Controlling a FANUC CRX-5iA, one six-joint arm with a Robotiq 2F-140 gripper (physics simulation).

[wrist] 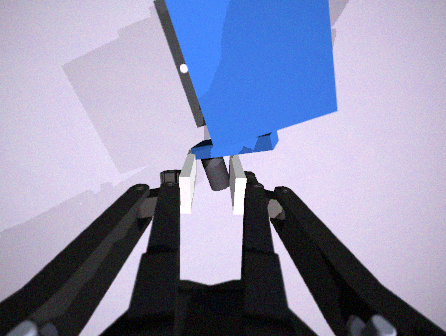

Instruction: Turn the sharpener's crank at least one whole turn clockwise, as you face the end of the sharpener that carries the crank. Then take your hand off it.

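Frame: origin at the arm's base, x ahead, y left, z up, level; metres.
Seen in the pictures: gripper, fingertip midpoint: [213,163].
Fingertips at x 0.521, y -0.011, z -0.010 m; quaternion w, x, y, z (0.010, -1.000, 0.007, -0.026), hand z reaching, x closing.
A point is followed by its place in that frame.
The sharpener's blue body [270,65] {x 0.546, y 0.071, z 0.076 m} fills the upper middle of the wrist view. A dark strip [180,65] {x 0.487, y 0.086, z -0.044 m} with a white dot runs along its left side. A blue crank arm [262,144] shows below the body's lower edge. The crank's dark round handle [217,175] {x 0.524, y -0.015, z 0.014 m} points down from it, slightly tilted. My gripper [213,163] {x 0.521, y -0.011, z -0.010 m} is closed in around the handle, with one pale pad on each side. The right pad meets the handle's right edge in this view; a narrow gap shows at the left. The blue body hides part of the crank.
The pale surface [390,190] {x 0.794, y -0.070, z -0.052 m} lies behind the sharpener. Grey shadows fall on it to the left of the blue body and at the upper right.
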